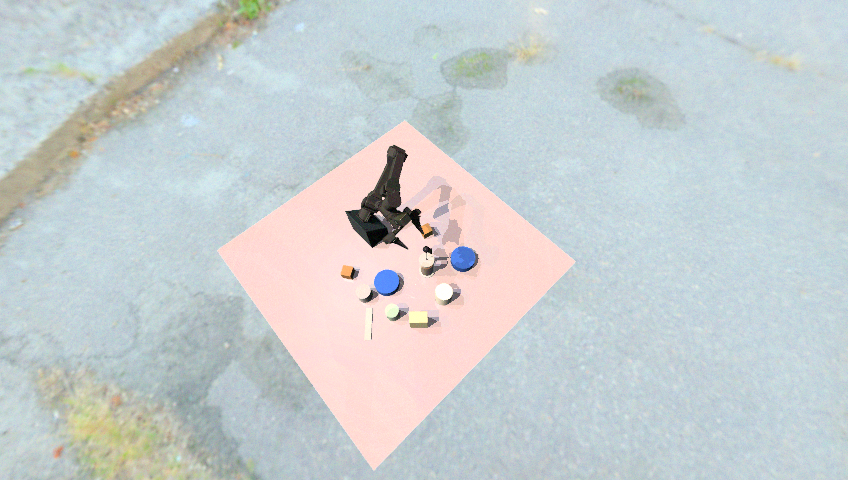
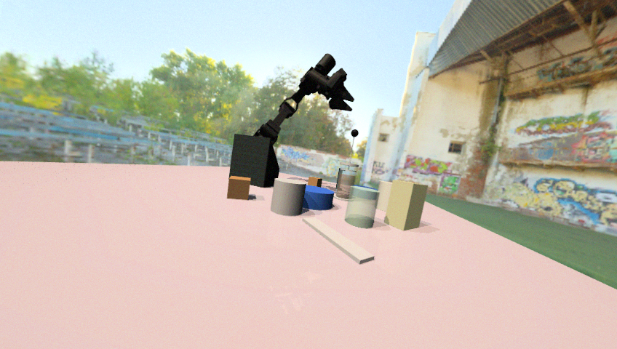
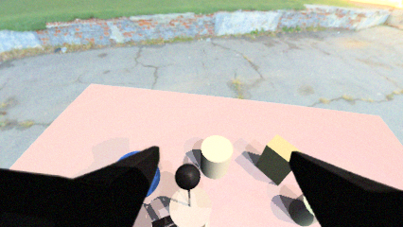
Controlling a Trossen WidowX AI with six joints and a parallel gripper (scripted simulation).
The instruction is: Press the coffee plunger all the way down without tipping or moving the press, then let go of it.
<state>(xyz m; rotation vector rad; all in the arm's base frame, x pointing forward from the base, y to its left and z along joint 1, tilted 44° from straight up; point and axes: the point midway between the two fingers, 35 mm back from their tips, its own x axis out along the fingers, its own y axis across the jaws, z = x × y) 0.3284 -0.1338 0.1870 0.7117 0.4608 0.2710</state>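
The coffee press lies 22 cm below my gripper tip, 5 cm to the left of it and 1 cm ahead of it. The rest, counted from my gripper tip: flat plank 35 cm to the right, 35 cm below, 3 cm ahead.
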